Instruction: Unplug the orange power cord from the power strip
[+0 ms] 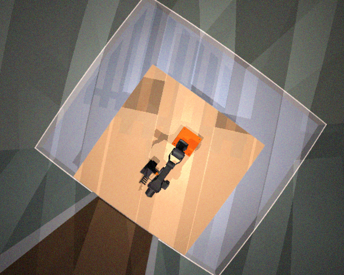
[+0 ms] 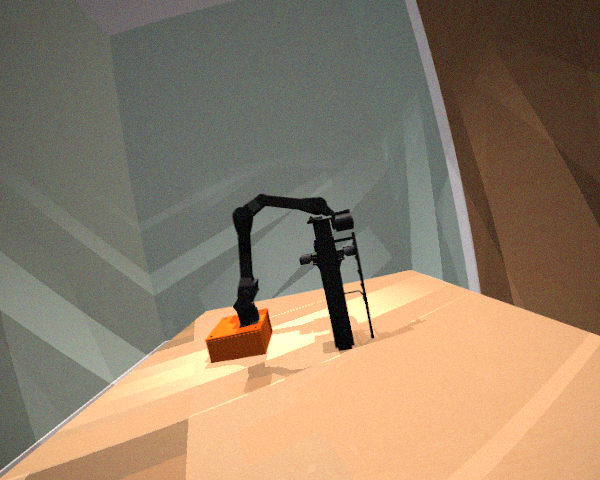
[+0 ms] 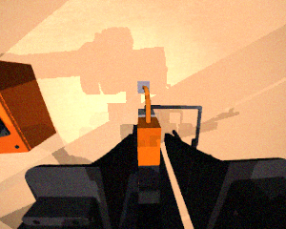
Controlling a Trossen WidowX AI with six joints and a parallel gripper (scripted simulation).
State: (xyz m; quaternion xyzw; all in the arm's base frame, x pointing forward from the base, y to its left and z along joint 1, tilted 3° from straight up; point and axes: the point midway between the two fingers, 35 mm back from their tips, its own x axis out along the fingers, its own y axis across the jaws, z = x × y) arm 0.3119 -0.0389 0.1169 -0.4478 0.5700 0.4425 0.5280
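Right now the orange plug is 30 mm to the right of my gripper tip and 10 mm below it. The rest, counted from my gripper tip: black post: 30 mm behind, 120 mm to the right.
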